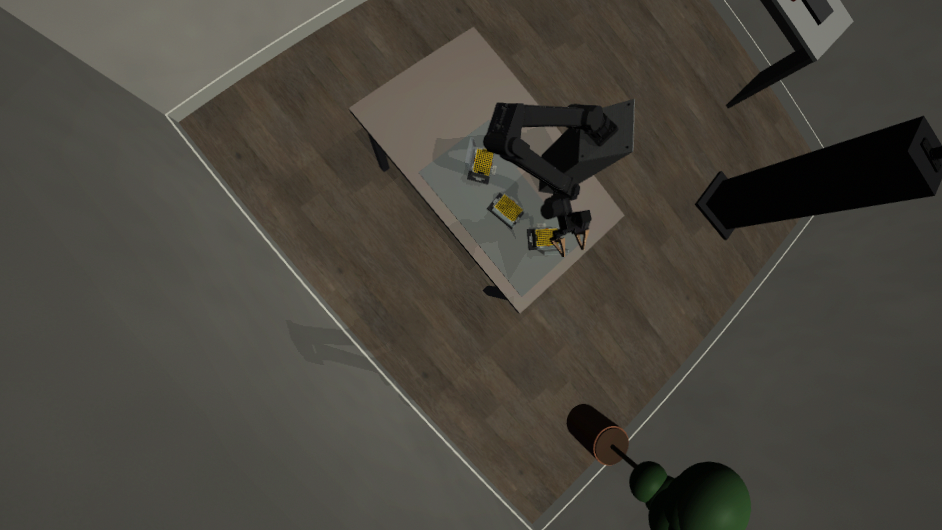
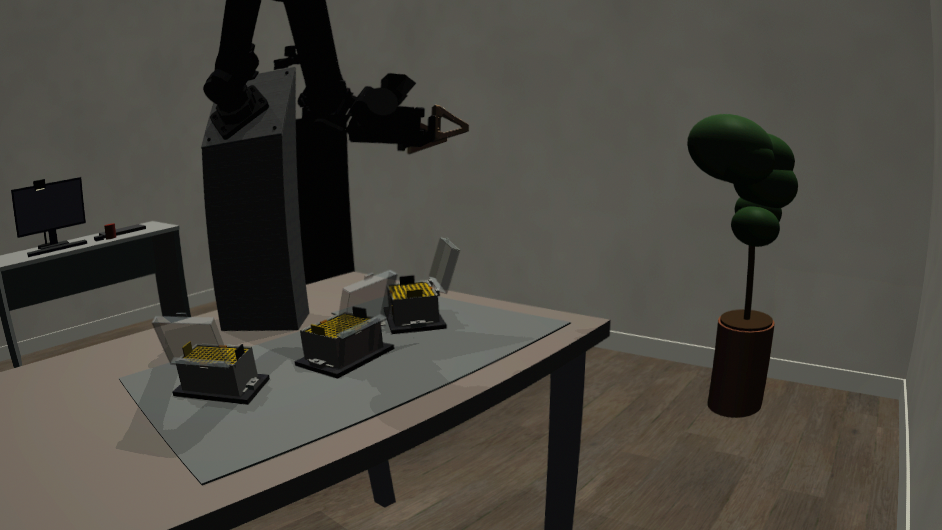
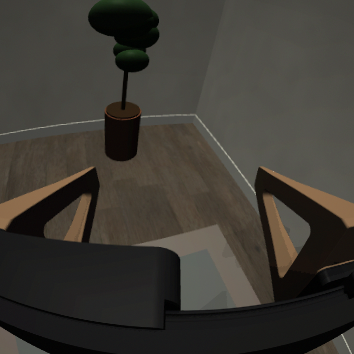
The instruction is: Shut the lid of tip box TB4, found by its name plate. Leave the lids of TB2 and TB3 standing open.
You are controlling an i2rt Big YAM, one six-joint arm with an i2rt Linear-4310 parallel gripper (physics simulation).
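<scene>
Three dark tip boxes with yellow tips stand on the mat, each with its clear lid open. The first box (image 1: 482, 162) (image 2: 217, 377) has its lid (image 2: 187, 337) tilted back. The middle box (image 1: 507, 209) (image 2: 342, 344) has its lid (image 2: 368, 294) leaning back. The third box (image 1: 544, 237) (image 2: 415, 309), nearest the plant's end of the table, has its lid (image 2: 445, 263) standing steeply. The name plates are too small to read, so I cannot tell which is TB4. My gripper (image 1: 573, 251) (image 2: 439, 139) (image 3: 176, 175) is open and empty, high above the third box's end of the table.
The grey-green mat (image 1: 454, 181) (image 2: 217, 454) (image 3: 192, 272) lies on the table (image 1: 421, 98) (image 2: 72, 428) (image 3: 212, 235). The arm's dark pedestal (image 2: 250, 237) stands behind the boxes. A potted plant (image 1: 714, 500) (image 2: 734, 148) (image 3: 122, 17) stands on the floor beyond the table.
</scene>
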